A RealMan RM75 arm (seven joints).
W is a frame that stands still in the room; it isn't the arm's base.
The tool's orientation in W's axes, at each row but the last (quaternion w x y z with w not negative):
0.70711 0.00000 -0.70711 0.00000
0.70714 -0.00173 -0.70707 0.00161
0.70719 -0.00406 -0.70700 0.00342
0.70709 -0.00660 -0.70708 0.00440
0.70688 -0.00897 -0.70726 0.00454
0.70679 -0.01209 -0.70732 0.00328
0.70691 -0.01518 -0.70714 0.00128
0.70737 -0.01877 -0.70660 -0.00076
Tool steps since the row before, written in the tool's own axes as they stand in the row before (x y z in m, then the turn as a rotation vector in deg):
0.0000 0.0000 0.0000 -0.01 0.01 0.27
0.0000 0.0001 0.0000 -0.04 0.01 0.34
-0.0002 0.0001 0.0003 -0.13 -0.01 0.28
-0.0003 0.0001 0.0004 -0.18 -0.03 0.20
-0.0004 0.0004 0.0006 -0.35 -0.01 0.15
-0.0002 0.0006 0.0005 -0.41 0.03 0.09
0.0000 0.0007 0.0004 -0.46 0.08 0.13
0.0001 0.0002 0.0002 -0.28 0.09 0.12
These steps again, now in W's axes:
0.0000 0.0000 0.0000 -0.27 0.01 -0.01
0.0000 0.0001 0.0000 -0.34 0.01 -0.04
-0.0003 0.0001 -0.0002 -0.28 -0.01 -0.13
-0.0004 0.0001 -0.0003 -0.20 -0.03 -0.18
-0.0006 0.0004 -0.0004 -0.15 -0.02 -0.35
-0.0005 0.0006 -0.0002 -0.09 0.02 -0.41
-0.0004 0.0007 0.0000 -0.13 0.07 -0.46
-0.0002 0.0002 0.0001 -0.12 0.09 -0.28

